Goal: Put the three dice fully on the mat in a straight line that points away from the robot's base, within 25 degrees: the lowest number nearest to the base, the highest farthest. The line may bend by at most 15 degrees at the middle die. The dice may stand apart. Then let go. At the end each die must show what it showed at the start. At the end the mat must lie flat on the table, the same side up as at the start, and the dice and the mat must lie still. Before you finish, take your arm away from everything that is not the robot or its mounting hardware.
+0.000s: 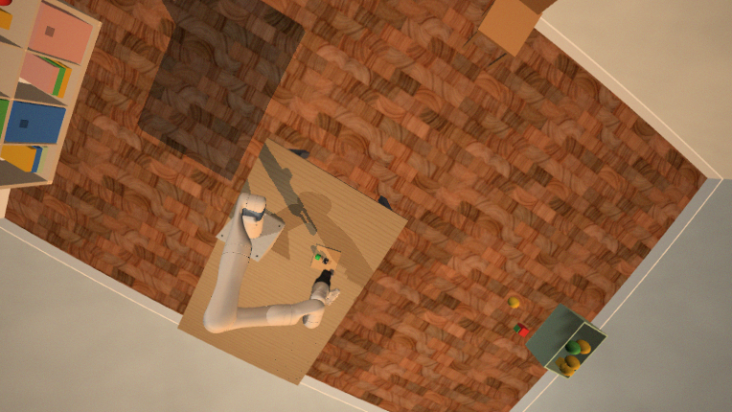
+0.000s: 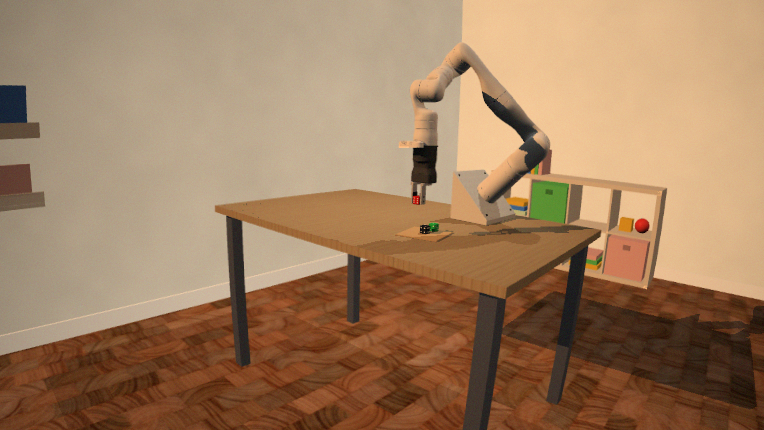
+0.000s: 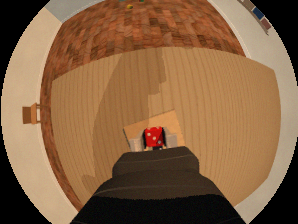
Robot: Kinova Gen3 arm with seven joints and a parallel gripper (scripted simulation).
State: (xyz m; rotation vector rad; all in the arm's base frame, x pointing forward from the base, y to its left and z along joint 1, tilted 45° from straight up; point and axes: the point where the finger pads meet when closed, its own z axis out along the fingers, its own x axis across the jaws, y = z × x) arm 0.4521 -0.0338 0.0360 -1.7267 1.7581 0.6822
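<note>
Now: the black die 5 cm behind my hand and 11 cm below it. From my hand the other things lie so: red die 1 cm below; green die 9 cm behind, 11 cm below; tan mat 5 cm behind, 12 cm below.
</note>
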